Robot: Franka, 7 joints.
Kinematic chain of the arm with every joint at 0, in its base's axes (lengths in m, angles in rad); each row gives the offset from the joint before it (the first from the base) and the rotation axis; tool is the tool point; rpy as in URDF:
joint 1: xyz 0 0 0.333 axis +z
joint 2: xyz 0 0 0 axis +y
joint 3: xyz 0 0 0.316 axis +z
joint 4: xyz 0.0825 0 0 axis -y
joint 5: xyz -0.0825 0 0.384 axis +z
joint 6: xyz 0 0 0 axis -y
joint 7: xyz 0.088 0 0 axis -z
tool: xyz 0 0 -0.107 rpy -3.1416 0 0
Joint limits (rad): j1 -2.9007..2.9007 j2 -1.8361..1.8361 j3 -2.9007..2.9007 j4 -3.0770..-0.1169 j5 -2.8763..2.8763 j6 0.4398..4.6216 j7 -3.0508..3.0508
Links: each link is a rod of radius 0.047 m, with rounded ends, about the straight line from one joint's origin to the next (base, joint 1, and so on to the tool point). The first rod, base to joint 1, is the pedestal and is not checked.
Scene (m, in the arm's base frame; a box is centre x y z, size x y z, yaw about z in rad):
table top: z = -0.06
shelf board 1: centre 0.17 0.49 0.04 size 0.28 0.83 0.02 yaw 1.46
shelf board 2: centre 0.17 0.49 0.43 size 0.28 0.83 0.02 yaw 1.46
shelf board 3: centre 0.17 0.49 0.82 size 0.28 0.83 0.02 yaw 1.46
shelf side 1: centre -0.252 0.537 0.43 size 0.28 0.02 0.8 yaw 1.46
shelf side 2: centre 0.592 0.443 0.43 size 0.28 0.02 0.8 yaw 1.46
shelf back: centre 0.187 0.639 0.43 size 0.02 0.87 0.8 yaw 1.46
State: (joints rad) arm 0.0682 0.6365 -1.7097 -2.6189 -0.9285 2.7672 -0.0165
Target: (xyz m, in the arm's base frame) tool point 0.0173 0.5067 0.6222
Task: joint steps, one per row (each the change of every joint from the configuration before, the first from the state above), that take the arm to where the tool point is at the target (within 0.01 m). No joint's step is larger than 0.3 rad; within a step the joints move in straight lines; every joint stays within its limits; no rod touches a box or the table.
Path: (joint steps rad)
1: -0.2964 0.1238 -0.1920 -0.0191 0.0176 -0.1307 0.0000
2: -0.2964 0.1238 -0.1919 -0.0192 0.0177 -0.1307 0.0000
3: -0.2964 0.1238 -0.1920 -0.0191 0.0176 -0.1307 0.0000
4: -0.2964 0.1239 -0.1919 -0.0191 0.0176 -0.1308 0.0000
5: -0.2964 0.1238 -0.1920 -0.0192 0.0177 -0.1307 0.0000
6: -0.2963 0.1238 -0.1919 -0.0191 0.0176 -0.1307 0.0000
7: -0.0416 -0.2626 -0.0098 0.1547 -0.0270 0.1164 0.0000
8: -0.0416 -0.2625 -0.0099 0.1547 -0.0270 0.1164 0.0000
9: -0.0415 -0.2626 -0.0098 0.1547 -0.0270 0.1163 0.0000
10: -0.0416 -0.2625 -0.0098 0.1547 -0.0270 0.1164 0.0000

